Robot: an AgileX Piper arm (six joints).
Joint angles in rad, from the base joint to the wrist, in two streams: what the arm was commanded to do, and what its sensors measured. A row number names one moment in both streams.
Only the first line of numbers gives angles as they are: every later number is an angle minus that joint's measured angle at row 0.
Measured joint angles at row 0: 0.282, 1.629, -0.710, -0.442, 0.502, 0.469
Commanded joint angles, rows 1 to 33: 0.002, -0.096, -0.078, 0.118, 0.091, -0.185; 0.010, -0.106, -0.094, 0.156, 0.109, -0.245; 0.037, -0.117, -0.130, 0.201, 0.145, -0.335; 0.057, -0.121, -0.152, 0.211, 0.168, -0.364; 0.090, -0.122, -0.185, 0.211, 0.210, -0.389; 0.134, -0.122, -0.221, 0.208, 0.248, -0.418; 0.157, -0.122, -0.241, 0.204, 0.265, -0.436; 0.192, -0.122, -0.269, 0.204, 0.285, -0.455; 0.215, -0.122, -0.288, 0.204, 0.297, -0.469; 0.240, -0.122, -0.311, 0.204, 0.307, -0.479; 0.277, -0.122, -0.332, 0.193, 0.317, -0.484; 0.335, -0.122, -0.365, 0.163, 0.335, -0.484; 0.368, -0.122, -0.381, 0.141, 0.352, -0.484; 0.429, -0.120, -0.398, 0.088, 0.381, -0.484; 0.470, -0.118, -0.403, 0.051, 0.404, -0.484; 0.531, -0.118, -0.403, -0.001, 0.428, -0.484; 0.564, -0.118, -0.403, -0.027, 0.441, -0.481; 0.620, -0.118, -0.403, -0.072, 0.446, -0.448; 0.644, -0.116, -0.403, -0.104, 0.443, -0.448; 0.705, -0.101, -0.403, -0.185, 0.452, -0.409; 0.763, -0.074, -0.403, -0.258, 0.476, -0.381; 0.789, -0.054, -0.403, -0.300, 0.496, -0.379; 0.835, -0.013, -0.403, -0.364, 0.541, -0.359; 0.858, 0.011, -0.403, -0.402, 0.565, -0.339; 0.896, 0.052, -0.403, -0.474, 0.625, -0.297; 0.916, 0.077, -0.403, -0.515, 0.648, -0.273; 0.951, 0.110, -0.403, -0.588, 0.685, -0.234; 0.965, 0.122, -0.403, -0.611, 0.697, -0.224; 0.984, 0.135, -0.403, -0.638, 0.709, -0.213; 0.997, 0.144, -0.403, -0.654, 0.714, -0.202; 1.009, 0.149, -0.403, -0.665, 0.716, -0.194; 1.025, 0.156, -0.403, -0.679, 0.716, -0.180; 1.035, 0.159, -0.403, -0.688, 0.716, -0.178
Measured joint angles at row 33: 0.991, 0.143, -0.399, -0.616, 0.695, -0.218
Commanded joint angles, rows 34 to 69: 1.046, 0.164, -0.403, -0.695, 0.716, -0.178; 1.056, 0.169, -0.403, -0.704, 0.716, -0.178; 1.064, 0.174, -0.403, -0.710, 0.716, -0.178; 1.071, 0.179, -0.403, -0.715, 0.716, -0.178; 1.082, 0.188, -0.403, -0.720, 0.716, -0.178; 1.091, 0.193, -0.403, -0.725, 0.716, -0.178; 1.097, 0.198, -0.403, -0.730, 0.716, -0.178; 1.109, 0.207, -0.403, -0.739, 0.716, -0.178; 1.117, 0.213, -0.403, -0.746, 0.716, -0.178; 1.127, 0.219, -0.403, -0.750, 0.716, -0.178; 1.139, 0.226, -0.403, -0.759, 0.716, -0.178; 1.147, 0.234, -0.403, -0.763, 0.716, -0.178; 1.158, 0.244, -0.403, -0.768, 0.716, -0.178; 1.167, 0.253, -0.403, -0.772, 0.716, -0.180; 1.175, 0.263, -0.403, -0.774, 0.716, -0.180; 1.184, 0.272, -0.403, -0.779, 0.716, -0.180; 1.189, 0.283, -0.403, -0.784, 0.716, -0.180; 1.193, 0.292, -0.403, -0.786, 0.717, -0.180; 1.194, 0.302, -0.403, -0.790, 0.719, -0.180; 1.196, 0.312, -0.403, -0.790, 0.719, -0.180; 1.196, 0.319, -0.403, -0.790, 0.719, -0.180; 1.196, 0.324, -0.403, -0.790, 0.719, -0.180; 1.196, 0.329, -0.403, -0.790, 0.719, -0.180; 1.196, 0.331, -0.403, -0.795, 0.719, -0.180; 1.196, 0.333, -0.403, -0.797, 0.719, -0.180; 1.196, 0.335, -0.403, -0.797, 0.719, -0.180; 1.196, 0.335, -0.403, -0.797, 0.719, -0.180; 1.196, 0.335, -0.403, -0.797, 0.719, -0.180; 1.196, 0.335, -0.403, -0.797, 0.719, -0.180; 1.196, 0.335, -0.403, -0.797, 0.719, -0.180; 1.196, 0.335, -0.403, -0.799, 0.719, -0.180; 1.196, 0.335, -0.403, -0.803, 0.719, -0.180; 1.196, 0.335, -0.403, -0.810, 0.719, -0.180; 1.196, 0.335, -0.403, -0.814, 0.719, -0.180; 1.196, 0.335, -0.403, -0.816, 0.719, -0.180; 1.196, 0.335, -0.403, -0.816, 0.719, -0.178
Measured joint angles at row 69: 1.193, 0.335, -0.399, -0.791, 0.708, -0.182
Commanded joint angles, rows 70 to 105: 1.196, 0.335, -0.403, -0.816, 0.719, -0.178; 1.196, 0.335, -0.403, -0.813, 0.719, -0.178; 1.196, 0.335, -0.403, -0.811, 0.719, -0.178; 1.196, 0.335, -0.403, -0.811, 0.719, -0.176; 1.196, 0.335, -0.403, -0.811, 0.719, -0.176; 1.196, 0.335, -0.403, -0.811, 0.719, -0.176; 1.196, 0.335, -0.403, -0.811, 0.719, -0.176; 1.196, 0.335, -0.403, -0.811, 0.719, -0.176; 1.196, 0.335, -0.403, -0.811, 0.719, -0.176; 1.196, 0.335, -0.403, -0.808, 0.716, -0.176; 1.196, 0.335, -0.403, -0.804, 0.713, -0.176; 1.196, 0.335, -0.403, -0.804, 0.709, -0.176; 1.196, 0.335, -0.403, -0.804, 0.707, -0.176; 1.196, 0.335, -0.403, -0.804, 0.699, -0.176; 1.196, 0.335, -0.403, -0.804, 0.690, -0.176; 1.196, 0.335, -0.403, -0.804, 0.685, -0.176; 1.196, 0.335, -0.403, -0.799, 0.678, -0.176; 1.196, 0.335, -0.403, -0.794, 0.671, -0.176; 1.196, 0.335, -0.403, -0.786, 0.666, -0.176; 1.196, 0.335, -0.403, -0.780, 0.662, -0.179; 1.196, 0.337, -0.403, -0.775, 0.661, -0.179; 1.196, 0.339, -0.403, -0.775, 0.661, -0.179; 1.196, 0.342, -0.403, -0.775, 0.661, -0.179; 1.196, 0.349, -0.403, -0.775, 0.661, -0.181; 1.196, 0.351, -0.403, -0.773, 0.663, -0.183; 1.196, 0.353, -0.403, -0.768, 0.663, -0.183; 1.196, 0.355, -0.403, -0.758, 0.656, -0.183; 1.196, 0.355, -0.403, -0.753, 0.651, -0.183; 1.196, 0.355, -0.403, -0.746, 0.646, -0.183; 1.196, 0.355, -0.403, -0.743, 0.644, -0.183; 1.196, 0.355, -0.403, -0.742, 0.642, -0.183; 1.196, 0.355, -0.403, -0.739, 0.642, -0.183; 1.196, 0.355, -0.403, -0.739, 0.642, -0.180; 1.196, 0.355, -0.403, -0.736, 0.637, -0.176; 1.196, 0.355, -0.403, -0.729, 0.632, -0.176; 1.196, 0.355, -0.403, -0.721, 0.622, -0.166
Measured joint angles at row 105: 1.193, 0.355, -0.399, -0.743, 0.645, -0.182
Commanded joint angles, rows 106 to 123: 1.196, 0.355, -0.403, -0.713, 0.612, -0.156; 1.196, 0.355, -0.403, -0.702, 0.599, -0.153; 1.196, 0.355, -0.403, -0.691, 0.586, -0.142; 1.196, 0.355, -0.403, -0.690, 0.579, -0.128; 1.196, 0.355, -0.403, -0.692, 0.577, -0.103; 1.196, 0.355, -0.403, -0.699, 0.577, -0.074; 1.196, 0.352, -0.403, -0.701, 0.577, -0.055; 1.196, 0.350, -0.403, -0.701, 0.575, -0.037; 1.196, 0.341, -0.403, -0.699, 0.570, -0.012; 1.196, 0.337, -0.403, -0.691, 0.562, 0.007; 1.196, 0.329, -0.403, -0.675, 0.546, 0.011; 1.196, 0.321, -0.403, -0.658, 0.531, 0.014; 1.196, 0.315, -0.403, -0.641, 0.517, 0.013; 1.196, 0.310, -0.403, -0.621, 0.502, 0.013; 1.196, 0.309, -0.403, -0.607, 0.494, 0.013; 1.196, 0.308, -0.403, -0.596, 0.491, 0.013; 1.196, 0.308, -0.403, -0.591, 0.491, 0.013; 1.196, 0.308, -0.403, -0.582, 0.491, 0.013
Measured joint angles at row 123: 1.193, 0.321, -0.399, -0.620, 0.508, 0.005
